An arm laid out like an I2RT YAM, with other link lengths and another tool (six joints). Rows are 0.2 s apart.
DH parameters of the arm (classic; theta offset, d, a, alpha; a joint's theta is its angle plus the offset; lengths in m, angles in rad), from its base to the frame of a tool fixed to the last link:
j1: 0 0.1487 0.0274 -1.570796
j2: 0 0 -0.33 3.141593
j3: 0.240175 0 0.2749 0
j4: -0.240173 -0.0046 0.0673 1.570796
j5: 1.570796 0.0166 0 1.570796
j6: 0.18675 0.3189 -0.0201 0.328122
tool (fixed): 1.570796 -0.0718 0 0
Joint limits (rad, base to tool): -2.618..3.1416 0..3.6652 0..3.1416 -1.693..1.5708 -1.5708..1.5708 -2.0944..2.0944
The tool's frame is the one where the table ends.
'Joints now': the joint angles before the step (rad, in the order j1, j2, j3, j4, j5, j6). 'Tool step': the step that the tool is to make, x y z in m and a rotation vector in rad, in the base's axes. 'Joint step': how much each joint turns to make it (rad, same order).
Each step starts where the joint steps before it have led.
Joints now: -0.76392 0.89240 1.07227 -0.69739 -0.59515 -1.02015
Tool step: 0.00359 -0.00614 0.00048 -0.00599 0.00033 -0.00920
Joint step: 0.00150 0.01418 0.00343 0.01553 0.01155 0.00157
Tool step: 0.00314 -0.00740 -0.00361 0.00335 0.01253 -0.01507
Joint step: 0.00144 0.02068 0.00283 0.00826 0.01742 0.00329
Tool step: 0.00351 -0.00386 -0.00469 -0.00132 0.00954 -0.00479
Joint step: 0.01042 0.01373 -0.00631 0.01471 0.01693 0.00133
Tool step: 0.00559 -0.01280 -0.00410 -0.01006 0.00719 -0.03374
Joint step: 0.01332 0.02003 -0.00771 0.03673 0.04690 0.01489
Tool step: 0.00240 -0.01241 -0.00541 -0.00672 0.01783 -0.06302
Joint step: 0.04026 0.00998 -0.00645 0.02504 0.09819 0.04024
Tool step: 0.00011 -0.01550 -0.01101 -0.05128 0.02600 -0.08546
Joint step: 0.08118 -0.00692 -0.03940 0.05316 0.17335 0.03177
